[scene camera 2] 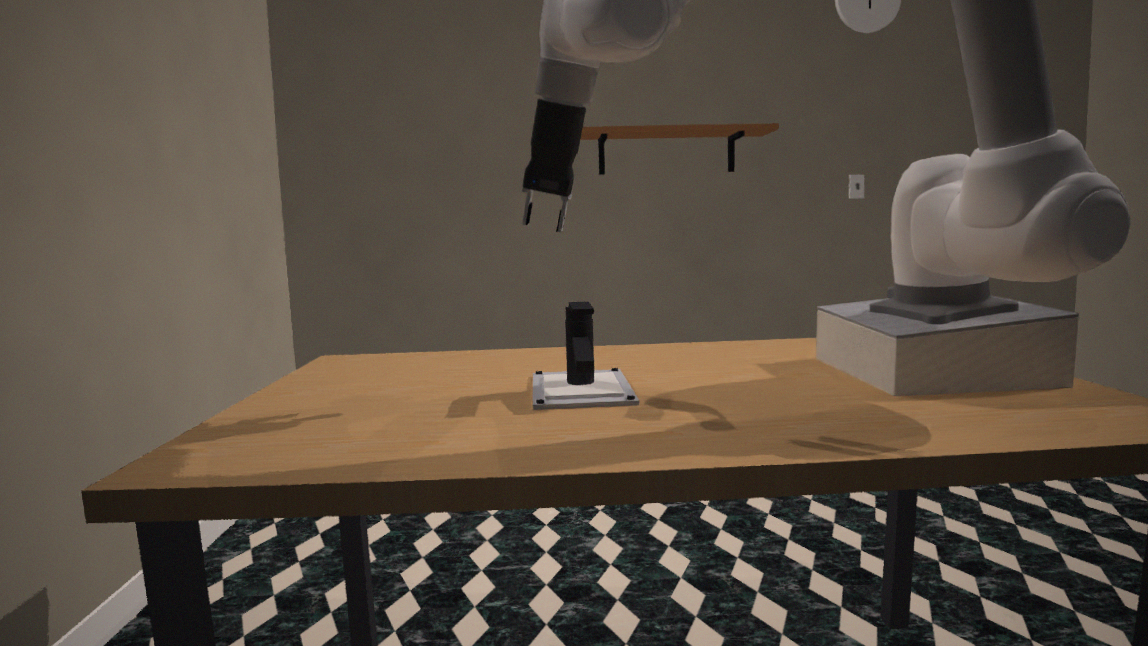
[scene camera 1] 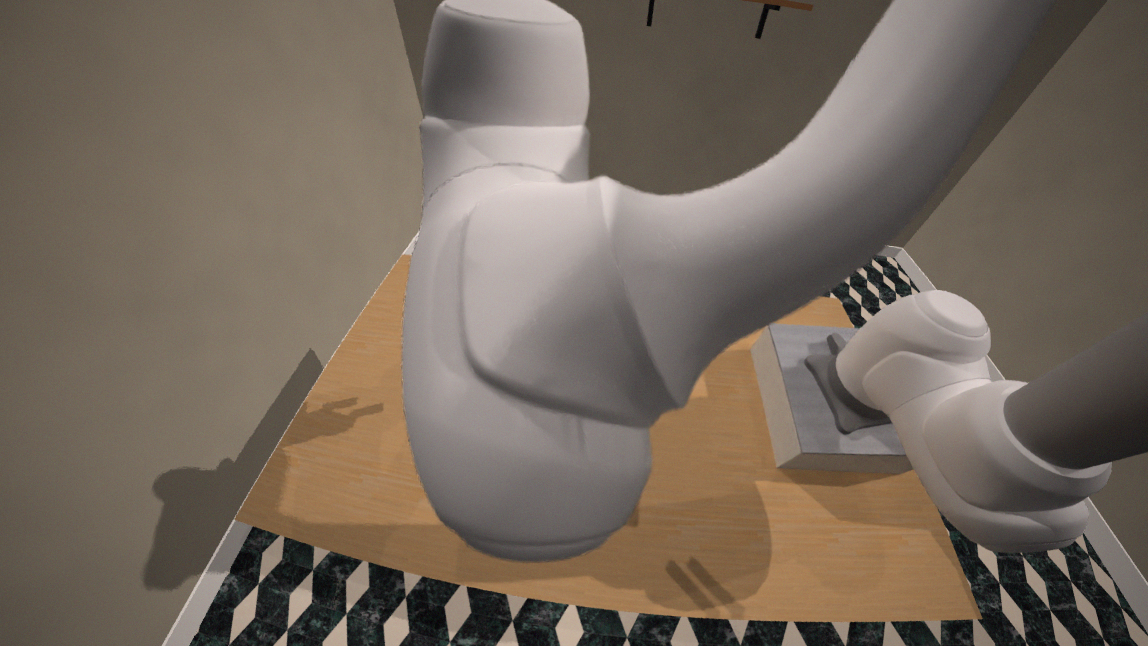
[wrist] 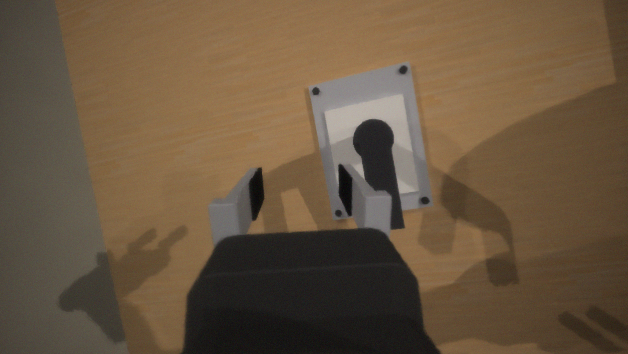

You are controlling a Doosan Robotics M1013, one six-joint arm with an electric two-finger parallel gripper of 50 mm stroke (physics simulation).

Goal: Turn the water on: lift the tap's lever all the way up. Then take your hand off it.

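Note:
The black tap stands upright on a grey plate with a white pad. Its lever is at the top and does not rise steeply above the body in scene camera 2's view; its exact angle is hard to tell. In the wrist view a dark arm runs from the round top toward the gripper, and I cannot separate lever from spout there. My gripper is open and empty, well above the tap and a little to its left in scene camera 2's view. The robot arm hides the tap in scene camera 1's view.
The wooden table bears the tap's plate and, at the right, the robot's base block. A wall shelf hangs at the back. Shadows of the arm and tap fall across the table.

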